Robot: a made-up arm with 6 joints. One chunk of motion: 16 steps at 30 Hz.
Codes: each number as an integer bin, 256 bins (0 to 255) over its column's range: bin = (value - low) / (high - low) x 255, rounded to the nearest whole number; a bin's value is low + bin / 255 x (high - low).
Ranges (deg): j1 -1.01..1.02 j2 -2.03..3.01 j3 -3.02..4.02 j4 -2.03..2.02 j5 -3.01..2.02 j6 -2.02..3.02
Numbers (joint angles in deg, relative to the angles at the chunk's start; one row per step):
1: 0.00 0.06 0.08 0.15 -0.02 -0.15
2: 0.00 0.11 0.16 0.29 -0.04 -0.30
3: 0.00 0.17 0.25 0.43 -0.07 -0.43
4: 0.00 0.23 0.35 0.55 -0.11 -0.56
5: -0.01 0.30 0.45 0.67 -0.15 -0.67
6: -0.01 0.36 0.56 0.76 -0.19 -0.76
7: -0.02 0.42 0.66 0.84 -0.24 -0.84
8: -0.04 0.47 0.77 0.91 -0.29 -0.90
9: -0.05 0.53 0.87 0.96 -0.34 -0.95
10: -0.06 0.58 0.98 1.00 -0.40 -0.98
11: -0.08 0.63 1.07 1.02 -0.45 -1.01
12: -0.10 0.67 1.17 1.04 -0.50 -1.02
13: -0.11 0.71 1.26 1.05 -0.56 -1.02
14: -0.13 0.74 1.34 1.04 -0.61 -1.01
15: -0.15 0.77 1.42 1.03 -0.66 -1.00
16: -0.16 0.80 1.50 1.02 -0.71 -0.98
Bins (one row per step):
1: 127 106 112 137 152 95
2: 127 108 115 146 151 87
3: 127 111 118 155 149 80
4: 127 114 122 162 147 74
5: 126 118 126 170 145 68
6: 126 121 130 176 143 64
7: 124 124 133 181 140 60
8: 122 126 137 185 138 57
9: 121 130 141 188 135 54
10: 119 132 145 191 132 53
11: 117 135 148 192 130 51
12: 114 137 152 193 127 51
13: 113 139 155 194 124 51
14: 111 140 158 193 122 51
15: 108 142 161 193 119 52
16: 107 143 164 192 117 53

